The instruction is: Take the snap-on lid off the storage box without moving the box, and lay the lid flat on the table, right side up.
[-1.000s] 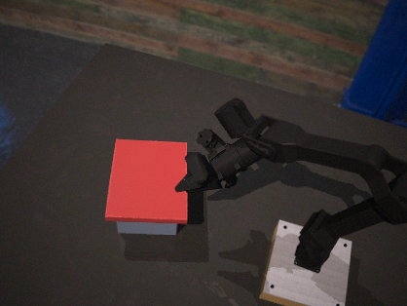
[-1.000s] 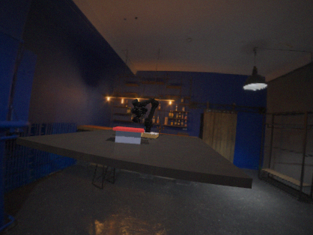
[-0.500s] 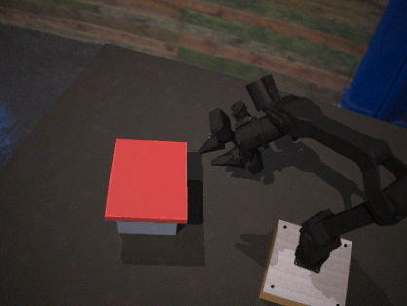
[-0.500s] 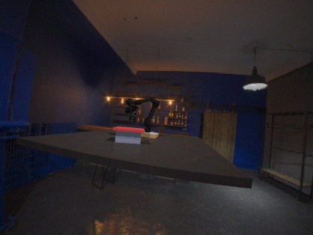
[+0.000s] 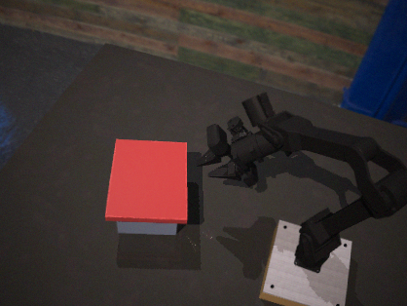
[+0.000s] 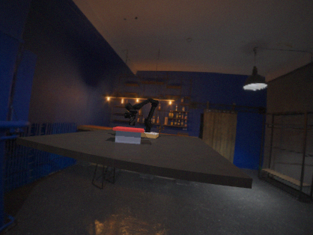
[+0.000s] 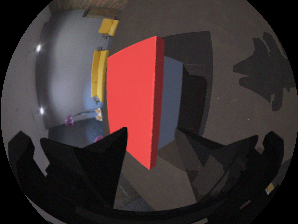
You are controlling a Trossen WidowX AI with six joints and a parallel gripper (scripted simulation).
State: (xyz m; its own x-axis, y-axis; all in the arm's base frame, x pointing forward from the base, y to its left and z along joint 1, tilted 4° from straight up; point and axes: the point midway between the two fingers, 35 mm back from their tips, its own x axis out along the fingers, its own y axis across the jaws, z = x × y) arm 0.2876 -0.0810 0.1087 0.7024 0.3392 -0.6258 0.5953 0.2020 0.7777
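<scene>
Right now my gripper tip is 120 mm short of the red lid, 50 mm to the right of it and 40 mm above it. Also, from my gripper tip: grey-blue storage box (120 mm ahead, 50 mm to the left, 90 mm below).
</scene>
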